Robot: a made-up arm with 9 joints.
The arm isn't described. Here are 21 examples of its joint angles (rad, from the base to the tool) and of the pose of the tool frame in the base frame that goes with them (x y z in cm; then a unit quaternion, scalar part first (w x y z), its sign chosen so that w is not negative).
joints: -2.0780 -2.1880 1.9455 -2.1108 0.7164 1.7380 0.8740 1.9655 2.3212
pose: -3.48 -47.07 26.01 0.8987 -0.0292 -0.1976 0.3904
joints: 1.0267 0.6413 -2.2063 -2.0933 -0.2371 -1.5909 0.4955 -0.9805 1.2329
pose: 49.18 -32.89 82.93 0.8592 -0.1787 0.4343 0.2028
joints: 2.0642 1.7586 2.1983 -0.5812 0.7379 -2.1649 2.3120 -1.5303 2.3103
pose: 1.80 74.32 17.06 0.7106 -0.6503 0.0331 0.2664
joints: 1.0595 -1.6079 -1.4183 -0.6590 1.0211 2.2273 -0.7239 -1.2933 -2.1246
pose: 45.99 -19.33 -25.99 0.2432 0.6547 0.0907 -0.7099
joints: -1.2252 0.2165 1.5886 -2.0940 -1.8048 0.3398 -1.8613 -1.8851 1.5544
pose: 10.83 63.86 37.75 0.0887 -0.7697 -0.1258 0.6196
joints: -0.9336 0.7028 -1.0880 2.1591 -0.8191 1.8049 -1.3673 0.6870 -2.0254
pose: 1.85 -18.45 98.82 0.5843 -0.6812 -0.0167 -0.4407
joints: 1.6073 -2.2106 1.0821 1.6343 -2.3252 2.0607 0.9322 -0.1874 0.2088
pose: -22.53 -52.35 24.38 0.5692 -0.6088 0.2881 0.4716
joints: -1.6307 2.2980 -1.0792 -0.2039 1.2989 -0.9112 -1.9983 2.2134 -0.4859
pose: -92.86 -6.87 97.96 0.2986 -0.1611 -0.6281 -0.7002
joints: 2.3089 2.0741 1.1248 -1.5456 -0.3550 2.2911 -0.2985 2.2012 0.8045
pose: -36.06 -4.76 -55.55 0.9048 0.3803 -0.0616 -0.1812
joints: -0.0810 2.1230 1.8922 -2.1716 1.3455 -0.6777 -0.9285 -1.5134 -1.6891
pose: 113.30 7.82 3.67 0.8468 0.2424 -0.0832 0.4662
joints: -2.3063 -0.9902 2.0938 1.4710 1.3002 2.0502 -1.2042 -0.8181 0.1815
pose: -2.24 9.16 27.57 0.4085 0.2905 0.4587 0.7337
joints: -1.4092 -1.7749 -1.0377 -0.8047 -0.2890 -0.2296 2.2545 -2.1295 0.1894
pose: -79.70 -58.47 54.00 0.2620 -0.1162 -0.9267 0.2431
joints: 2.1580 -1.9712 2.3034 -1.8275 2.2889 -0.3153 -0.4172 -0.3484 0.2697
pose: -7.32 -32.51 22.54 0.1793 -0.5605 -0.2811 0.7581
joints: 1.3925 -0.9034 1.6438 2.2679 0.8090 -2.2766 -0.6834 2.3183 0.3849
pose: -40.59 36.61 37.68 0.2224 0.1843 -0.9568 0.0332
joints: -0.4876 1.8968 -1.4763 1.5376 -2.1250 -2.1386 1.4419 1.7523 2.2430
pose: 2.91 29.28 82.35 0.4466 -0.1940 0.8247 -0.2876
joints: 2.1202 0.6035 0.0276 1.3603 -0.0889 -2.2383 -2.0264 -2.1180 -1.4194
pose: 31.81 56.58 -85.72 0.1311 0.9708 -0.1824 -0.0842
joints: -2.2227 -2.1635 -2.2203 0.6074 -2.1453 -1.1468 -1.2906 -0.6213 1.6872
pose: -38.06 -23.17 52.17 0.6570 -0.0959 0.4983 -0.5575
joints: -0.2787 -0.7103 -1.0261 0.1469 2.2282 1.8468 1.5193 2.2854 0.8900
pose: 18.35 -27.91 81.50 0.4095 0.4168 -0.7238 -0.3671
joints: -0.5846 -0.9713 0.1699 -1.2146 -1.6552 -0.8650 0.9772 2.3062 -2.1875
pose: -107.90 53.51 29.36 0.1796 0.3866 -0.5833 -0.6914
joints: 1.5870 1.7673 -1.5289 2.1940 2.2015 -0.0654 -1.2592 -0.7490 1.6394
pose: 61.99 -54.61 -12.12 0.6865 0.6568 0.3012 -0.0817
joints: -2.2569 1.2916 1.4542 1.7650 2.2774 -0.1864 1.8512 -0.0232 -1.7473
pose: 6.07 23.61 31.90 0.9138 -0.3608 -0.1446 0.1181
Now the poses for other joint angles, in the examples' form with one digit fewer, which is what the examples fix.
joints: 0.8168 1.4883 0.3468 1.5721 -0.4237 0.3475 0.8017 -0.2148 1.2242
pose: 51.4 -29.5 -64.0 0.356 -0.679 -0.486 0.420
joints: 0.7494 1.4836 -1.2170 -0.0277 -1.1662 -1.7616 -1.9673 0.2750 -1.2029
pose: 50.2 -14.9 52.6 0.161 -0.541 0.764 0.313
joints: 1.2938 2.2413 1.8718 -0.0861 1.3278 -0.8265 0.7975 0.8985 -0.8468
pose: 56.8 12.5 -8.0 0.930 0.298 -0.061 -0.204
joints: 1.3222 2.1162 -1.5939 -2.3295 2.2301 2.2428 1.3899 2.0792 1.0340
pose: 41.7 -18.6 -3.1 0.685 -0.321 -0.018 -0.654
